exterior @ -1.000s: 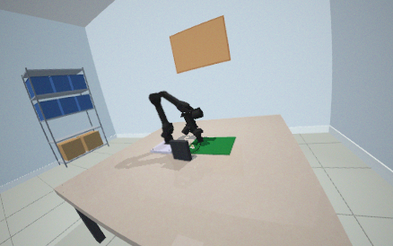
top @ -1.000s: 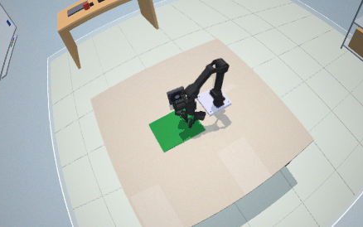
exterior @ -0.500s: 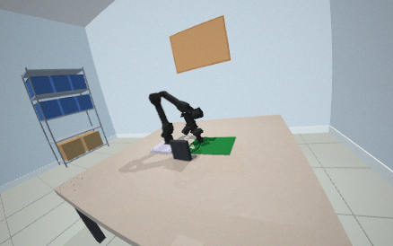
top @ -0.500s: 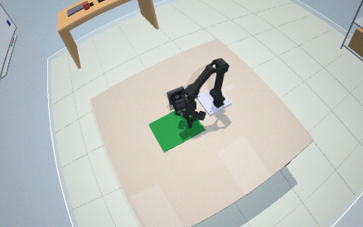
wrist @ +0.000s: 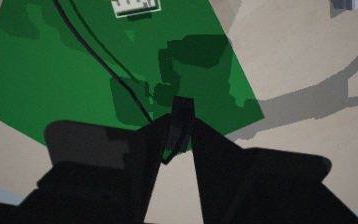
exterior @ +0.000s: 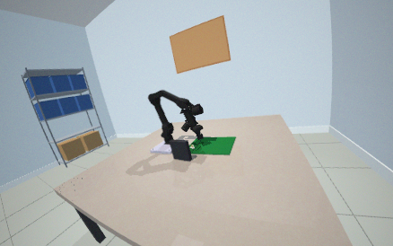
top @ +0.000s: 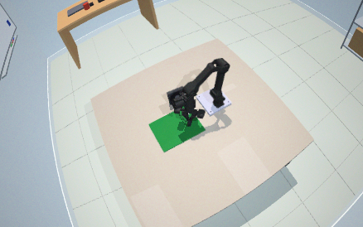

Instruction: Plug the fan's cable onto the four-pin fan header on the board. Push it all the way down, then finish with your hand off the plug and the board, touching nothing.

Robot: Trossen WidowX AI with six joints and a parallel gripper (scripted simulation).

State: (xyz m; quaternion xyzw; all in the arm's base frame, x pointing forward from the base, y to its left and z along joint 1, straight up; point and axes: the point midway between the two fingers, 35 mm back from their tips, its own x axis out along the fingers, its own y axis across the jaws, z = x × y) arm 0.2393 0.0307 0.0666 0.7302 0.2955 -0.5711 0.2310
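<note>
My gripper tip is 20 mm past the fan header, 90 mm to the left of it and 50 mm above it. Also, from my gripper tip: black plug 10 mm ahead, 10 mm to the left; then black fan 20 mm behind, 210 mm to the right, 10 mm above; then green board 90 mm ahead, 30 mm to the right, 60 mm below.
</note>
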